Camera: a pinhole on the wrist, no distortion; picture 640 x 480 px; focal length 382.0 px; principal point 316.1 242.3 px. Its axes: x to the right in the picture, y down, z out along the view. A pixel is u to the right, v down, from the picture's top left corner.
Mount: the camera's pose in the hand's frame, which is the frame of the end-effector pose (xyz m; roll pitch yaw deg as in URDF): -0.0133 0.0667 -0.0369 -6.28 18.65 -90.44
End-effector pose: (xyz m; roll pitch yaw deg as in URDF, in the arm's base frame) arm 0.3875 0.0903 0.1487 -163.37 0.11 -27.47
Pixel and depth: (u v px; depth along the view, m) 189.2 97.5 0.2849
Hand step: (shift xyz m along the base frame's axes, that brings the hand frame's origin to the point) -0.0716 0.0576 -0.2792
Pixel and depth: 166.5 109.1 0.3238
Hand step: -0.0737 0.0547 -0.3298
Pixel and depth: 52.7 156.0 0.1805
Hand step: -0.0625 -0.0464 -0.2057
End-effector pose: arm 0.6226 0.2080 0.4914 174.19 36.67 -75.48
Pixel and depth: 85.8 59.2 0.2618
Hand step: -0.2120 0.1949 -0.1424
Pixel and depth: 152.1 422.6 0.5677
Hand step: -0.1894 0.0180 -0.6156
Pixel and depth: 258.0 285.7 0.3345
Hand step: -0.0684 0.1097 -0.2672
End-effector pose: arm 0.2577 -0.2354 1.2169 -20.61 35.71 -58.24
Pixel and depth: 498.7 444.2 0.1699
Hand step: 0.0489 -0.1305 0.0298
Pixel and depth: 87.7 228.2 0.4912
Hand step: 0.4453 -0.0363 0.3290
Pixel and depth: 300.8 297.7 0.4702
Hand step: 0.2388 -0.2278 0.2646
